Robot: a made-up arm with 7 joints.
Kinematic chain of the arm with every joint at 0, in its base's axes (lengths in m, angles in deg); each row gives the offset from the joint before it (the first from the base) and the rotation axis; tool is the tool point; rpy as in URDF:
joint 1: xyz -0.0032 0.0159 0.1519 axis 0 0.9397 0.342
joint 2: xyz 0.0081 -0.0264 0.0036 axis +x
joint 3: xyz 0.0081 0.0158 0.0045 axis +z
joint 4: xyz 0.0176 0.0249 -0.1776 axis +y
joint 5: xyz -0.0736 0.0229 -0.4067 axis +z
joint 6: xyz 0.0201 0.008 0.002 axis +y
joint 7: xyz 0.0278 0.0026 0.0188 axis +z
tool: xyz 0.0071 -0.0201 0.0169 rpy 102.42 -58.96 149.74
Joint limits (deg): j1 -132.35..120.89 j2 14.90..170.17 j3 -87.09..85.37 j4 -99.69..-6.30 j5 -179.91..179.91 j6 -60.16..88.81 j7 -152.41..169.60
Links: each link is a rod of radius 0.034 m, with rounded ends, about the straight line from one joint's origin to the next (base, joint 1, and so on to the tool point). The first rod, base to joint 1, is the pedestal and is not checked.
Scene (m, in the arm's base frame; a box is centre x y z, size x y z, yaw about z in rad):
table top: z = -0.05
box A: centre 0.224 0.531 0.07 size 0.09 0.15 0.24 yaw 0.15
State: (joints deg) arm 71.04 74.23 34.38 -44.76 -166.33 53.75 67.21
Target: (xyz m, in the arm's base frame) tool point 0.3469 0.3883 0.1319
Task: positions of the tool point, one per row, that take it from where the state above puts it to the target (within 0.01 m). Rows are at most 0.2 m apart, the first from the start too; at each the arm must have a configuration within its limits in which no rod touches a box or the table.
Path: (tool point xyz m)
1: -0.1433 0.5901 0.1512
2: -0.1547 0.5782 0.1754
3: -0.1662 0.5646 0.1885
4: -0.1761 0.5509 0.1935
5: 0.0001 0.5703 0.2744
6: 0.1543 0.5175 0.3793
7: 0.2642 0.4023 0.4890
8: 0.3199 0.2439 0.5805
9: 0.3264 0.0670 0.6341
10: 0.3888 0.1552 0.5476
11: 0.4212 0.2353 0.4450
12: 0.4227 0.3028 0.3355
13: 0.3962 0.3542 0.2285
14: 0.3469 0.3883 0.1319

